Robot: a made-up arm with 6 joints.
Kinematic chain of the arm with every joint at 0, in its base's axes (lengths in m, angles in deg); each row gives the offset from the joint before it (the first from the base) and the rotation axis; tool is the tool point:
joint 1: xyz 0 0 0.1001 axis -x
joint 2: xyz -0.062 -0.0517 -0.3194 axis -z
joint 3: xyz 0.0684 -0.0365 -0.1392 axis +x
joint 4: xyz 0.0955 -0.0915 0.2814 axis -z
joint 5: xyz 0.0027 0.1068 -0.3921 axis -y
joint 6: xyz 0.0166 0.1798 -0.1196 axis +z
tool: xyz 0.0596 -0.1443 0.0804
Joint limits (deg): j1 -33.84..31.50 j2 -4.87..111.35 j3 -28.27..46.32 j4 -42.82..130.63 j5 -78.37..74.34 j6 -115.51..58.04
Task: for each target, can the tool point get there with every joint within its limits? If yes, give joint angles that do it. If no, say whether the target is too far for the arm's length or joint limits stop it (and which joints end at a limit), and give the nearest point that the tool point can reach.
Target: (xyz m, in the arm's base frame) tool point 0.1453 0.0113 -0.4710
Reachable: yes | joints -10.10 23.42 11.48 -14.48 23.67 -4.27
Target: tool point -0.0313 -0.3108 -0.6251
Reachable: yes | joints -7.43 75.02 -8.40 74.41 47.05 -79.81
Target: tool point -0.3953 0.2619 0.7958
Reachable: no: joint limits stop it (at a limit: joint 1, joint 2, joint 3, joint 6) | nearest point -0.0201 0.2802 -0.1279 | short by 0.997 m
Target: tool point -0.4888 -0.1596 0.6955
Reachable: no: joint limits stop it (at a limit: joint 1, joint 3, joint 4, joint 5, joint 6) | nearest point -0.3782 -0.4328 0.0535 | short by 0.706 m
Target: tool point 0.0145 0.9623 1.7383
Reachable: no: too far | nearest point 0.0902 0.3851 -0.1190 | short by 1.946 m
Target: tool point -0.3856 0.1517 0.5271
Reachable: no: joint limits stop it (at a limit: joint 1, joint 2, joint 3, joint 4, joint 5, joint 6) | nearest point -0.4565 -0.3312 -0.0088 | short by 0.725 m
